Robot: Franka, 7 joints.
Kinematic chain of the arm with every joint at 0, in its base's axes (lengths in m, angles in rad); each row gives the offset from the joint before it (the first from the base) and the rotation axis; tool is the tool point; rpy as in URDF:
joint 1: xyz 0 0 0.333 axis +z
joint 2: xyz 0 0 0 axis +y
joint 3: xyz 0 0 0.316 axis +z
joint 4: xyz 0.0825 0 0 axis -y
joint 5: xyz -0.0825 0 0.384 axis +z
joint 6: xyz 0 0 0 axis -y
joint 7: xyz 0.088 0 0 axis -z
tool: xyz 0 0 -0.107 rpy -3.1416 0 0
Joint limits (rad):
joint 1: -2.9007..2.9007
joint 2: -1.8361..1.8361
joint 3: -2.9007..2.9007
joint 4: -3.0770..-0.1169
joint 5: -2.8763..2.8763
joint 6: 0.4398..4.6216
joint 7: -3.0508..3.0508
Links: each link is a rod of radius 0.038 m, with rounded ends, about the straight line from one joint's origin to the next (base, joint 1, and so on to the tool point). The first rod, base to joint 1, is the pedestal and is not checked.
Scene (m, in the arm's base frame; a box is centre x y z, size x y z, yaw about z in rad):
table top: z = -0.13
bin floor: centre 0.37 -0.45 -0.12 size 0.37 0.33 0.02 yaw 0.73
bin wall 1: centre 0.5 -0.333 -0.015 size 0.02 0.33 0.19 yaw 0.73
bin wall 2: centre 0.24 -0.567 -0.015 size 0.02 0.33 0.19 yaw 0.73
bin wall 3: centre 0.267 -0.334 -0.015 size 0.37 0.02 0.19 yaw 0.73
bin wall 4: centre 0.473 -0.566 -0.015 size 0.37 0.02 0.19 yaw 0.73
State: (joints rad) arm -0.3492 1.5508 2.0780 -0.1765 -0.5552 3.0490 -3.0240
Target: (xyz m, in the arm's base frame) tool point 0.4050 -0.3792 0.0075
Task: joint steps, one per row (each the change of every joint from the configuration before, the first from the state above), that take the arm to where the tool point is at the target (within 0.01 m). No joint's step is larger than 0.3 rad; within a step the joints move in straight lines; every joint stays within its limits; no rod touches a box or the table.
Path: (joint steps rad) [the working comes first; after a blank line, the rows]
Joints at the target: -1.6540 1.2870 0.8483 -1.8163 -0.5373 2.1822 -3.0240
Straight joint move there: touches bin wall 1.

1: -0.2235 -0.0851 -0.1228 -0.2646 0.0108 -0.1484 0.0000
2: -0.2235 -0.0851 -0.1229 -0.2647 0.0108 -0.1484 0.0000
3: -0.2234 -0.0852 -0.1228 -0.2646 0.0108 -0.1484 0.0000
4: -0.2235 -0.0851 -0.1229 -0.2646 0.0108 -0.1484 0.0000
5: -0.2235 -0.0851 -0.1228 -0.2646 0.0108 -0.1484 0.0000
6: -0.2235 -0.0851 -0.1229 -0.2647 0.0108 -0.1484 0.0000
7: -0.2234 -0.0851 -0.1228 -0.2646 0.0108 -0.1484 0.0000
8: 0.1297 0.1660 -0.1849 0.1063 -0.0289 0.0860 0.0000
9: 0.1298 0.1660 -0.1849 0.1063 -0.0288 0.0860 0.0000

